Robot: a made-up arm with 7 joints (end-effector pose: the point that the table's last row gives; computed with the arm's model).
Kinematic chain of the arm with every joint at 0, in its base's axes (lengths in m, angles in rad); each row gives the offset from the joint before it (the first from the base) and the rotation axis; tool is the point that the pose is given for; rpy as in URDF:
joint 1: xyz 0 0 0.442 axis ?
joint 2: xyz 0 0 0 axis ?
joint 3: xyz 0 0 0.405 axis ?
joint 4: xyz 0.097 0 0 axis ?
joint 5: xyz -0.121 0 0.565 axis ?
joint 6: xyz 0 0 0 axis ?
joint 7: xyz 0.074 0 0 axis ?
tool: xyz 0 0 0 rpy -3.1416 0 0
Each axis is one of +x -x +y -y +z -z.
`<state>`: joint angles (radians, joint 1 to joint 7).
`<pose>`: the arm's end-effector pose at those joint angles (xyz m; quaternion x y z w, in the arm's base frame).
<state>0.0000 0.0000 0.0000 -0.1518 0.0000 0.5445 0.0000</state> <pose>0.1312 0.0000 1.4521 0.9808 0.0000 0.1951 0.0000</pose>
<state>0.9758 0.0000 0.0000 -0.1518 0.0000 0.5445 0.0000</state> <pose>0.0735 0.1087 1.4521 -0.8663 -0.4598 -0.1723 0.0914</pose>
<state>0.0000 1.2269 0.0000 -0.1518 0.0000 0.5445 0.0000</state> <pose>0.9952 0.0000 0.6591 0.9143 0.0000 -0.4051 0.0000</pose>
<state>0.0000 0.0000 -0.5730 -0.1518 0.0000 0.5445 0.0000</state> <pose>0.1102 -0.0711 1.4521 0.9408 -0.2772 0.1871 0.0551</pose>
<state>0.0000 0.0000 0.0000 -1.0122 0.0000 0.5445 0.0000</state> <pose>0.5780 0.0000 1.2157 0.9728 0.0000 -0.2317 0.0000</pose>
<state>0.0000 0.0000 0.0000 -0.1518 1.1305 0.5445 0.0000</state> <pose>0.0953 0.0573 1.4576 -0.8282 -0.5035 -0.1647 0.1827</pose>
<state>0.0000 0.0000 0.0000 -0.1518 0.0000 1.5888 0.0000</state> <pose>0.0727 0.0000 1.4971 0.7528 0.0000 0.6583 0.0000</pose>
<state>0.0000 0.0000 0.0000 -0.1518 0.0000 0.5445 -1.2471</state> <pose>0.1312 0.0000 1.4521 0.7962 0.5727 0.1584 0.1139</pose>
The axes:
joint 1: +z
joint 2: +y
joint 3: +z
joint 4: -y
joint 5: +z
joint 6: -y
joint 7: -z

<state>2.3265 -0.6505 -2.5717 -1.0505 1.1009 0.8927 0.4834</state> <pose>0.8466 -0.3854 0.7936 -0.7281 0.0905 0.3151 0.6020</pose>
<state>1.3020 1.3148 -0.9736 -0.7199 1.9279 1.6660 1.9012</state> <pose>0.6089 0.8609 0.4579 -0.6965 0.5438 0.4595 0.0896</pose>
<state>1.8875 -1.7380 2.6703 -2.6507 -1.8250 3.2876 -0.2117</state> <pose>-0.1669 0.0577 0.0219 -0.7877 -0.1665 0.1082 0.5832</pose>
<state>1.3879 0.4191 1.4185 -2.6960 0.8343 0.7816 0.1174</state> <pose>-0.4376 0.0597 0.3255 0.0189 0.4156 -0.5767 0.7032</pose>
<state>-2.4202 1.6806 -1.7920 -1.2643 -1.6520 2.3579 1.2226</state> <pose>-0.9584 0.0171 0.4562 0.2788 -0.1552 -0.9078 0.2723</pose>
